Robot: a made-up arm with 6 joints.
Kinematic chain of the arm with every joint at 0, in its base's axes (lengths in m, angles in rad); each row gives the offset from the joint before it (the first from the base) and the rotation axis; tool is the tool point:
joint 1: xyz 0 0 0.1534 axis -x
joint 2: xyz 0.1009 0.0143 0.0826 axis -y
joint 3: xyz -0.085 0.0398 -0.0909 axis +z
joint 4: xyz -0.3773 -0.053 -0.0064 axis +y
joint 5: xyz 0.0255 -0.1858 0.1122 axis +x
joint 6: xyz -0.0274 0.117 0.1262 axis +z
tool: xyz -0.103 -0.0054 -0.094
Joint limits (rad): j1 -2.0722..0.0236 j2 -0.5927..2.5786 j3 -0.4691..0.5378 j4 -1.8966..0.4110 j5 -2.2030..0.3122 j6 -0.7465..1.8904
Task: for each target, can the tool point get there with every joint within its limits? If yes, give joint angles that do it. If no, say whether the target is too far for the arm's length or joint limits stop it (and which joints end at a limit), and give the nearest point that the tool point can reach.
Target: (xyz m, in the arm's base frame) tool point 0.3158 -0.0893 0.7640
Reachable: no: joint limits stop it (at a limit: joint 1, joint 3, joint 6) | nearest point 0.4181 0.2042 0.5233 | short by 0.393 m
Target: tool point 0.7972 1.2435 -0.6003
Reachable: no: too far | nearest point 0.3970 0.4841 -0.1400 | short by 0.974 m
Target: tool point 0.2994 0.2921 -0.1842
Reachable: yes | joints -1.1940 1.8945 0.1250 -1.0389 -1.4073 1.6385
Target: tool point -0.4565 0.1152 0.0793
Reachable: yes | joints -1.5373 0.0344 -0.0873 -1.4165 -0.8723 0.3612
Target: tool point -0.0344 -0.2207 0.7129
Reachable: no: joint limits stop it (at a limit: joint 1, joint 2, joint 3, joint 5) | nearest point -0.1420 -0.2125 0.5461 | short by 0.199 m
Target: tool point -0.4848 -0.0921 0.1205
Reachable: yes | joints -0.9988 -0.1737 -0.0046 -0.6210 -0.8453 -0.0990
